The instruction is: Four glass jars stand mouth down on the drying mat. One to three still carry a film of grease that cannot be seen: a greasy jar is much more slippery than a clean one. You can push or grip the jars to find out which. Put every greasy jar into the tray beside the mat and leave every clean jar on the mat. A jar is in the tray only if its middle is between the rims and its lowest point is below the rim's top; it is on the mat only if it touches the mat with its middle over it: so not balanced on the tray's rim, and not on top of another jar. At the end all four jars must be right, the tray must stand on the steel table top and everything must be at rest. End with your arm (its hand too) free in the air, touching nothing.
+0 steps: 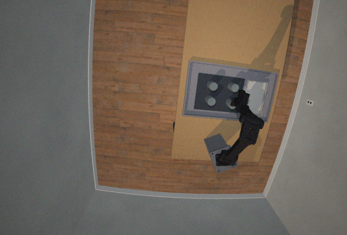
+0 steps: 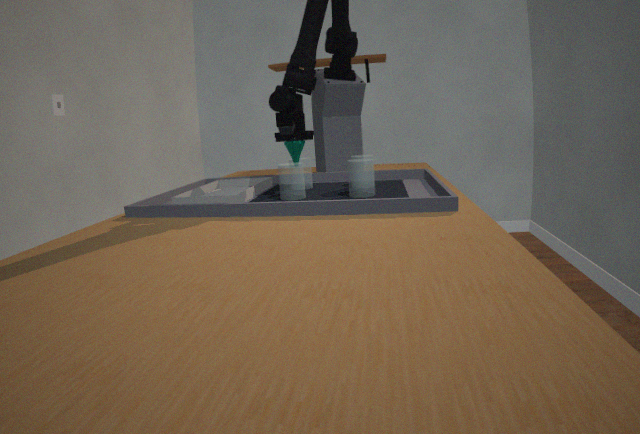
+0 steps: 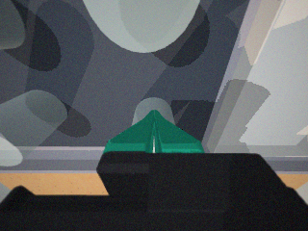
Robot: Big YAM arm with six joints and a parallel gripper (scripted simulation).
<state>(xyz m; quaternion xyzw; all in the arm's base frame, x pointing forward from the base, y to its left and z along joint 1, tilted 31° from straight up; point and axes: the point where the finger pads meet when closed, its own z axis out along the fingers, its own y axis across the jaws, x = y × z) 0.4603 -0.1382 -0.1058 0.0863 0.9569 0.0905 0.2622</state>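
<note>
Now: hand 8 cm above the rimmed steel table top, 3 cm short of it and 1 cm to the left of it. The rest, counted from my hand: pale tray: 22 cm to the right, 7 cm below, 1 cm behind; then dark drying mat: 10 cm to the left, 8 cm below, 3 cm ahead.
</note>
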